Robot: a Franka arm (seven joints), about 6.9 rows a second.
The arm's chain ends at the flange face. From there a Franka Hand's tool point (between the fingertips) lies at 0.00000 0.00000 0.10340 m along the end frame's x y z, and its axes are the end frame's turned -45 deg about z.
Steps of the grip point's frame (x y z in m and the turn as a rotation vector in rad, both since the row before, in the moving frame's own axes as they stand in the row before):
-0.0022, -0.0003, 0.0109, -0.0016, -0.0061, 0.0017
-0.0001, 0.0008, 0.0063, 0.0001, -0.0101, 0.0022
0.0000, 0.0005, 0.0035, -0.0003, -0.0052, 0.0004
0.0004, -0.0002, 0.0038, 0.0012, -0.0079, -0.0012
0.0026, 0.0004, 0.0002, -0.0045, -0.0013, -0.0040
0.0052, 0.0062, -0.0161, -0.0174, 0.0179, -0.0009
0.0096, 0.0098, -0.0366, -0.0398, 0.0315, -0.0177
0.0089, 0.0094, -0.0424, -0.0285, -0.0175, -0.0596
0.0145, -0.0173, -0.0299, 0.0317, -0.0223, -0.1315
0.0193, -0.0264, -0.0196, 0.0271, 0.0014, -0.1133
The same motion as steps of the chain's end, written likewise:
-0.0014, 0.0008, 0.0109, -0.0054, -0.0032, 0.0017
0.0012, -0.0001, 0.0063, -0.0071, -0.0072, 0.0022
0.0007, 0.0000, 0.0035, -0.0039, -0.0035, 0.0004
0.0008, -0.0009, 0.0038, -0.0047, -0.0064, -0.0012
0.0019, -0.0020, 0.0002, -0.0041, 0.0023, -0.0040
0.0055, 0.0007, -0.0161, 0.0004, 0.0250, -0.0009
0.0085, -0.0004, -0.0365, -0.0059, 0.0504, -0.0177
0.0120, -0.0030, -0.0423, -0.0325, 0.0078, -0.0596
0.0020, -0.0221, -0.0298, 0.0066, -0.0382, -0.1315
-0.0030, -0.0303, -0.0196, 0.0202, -0.0182, -0.1133

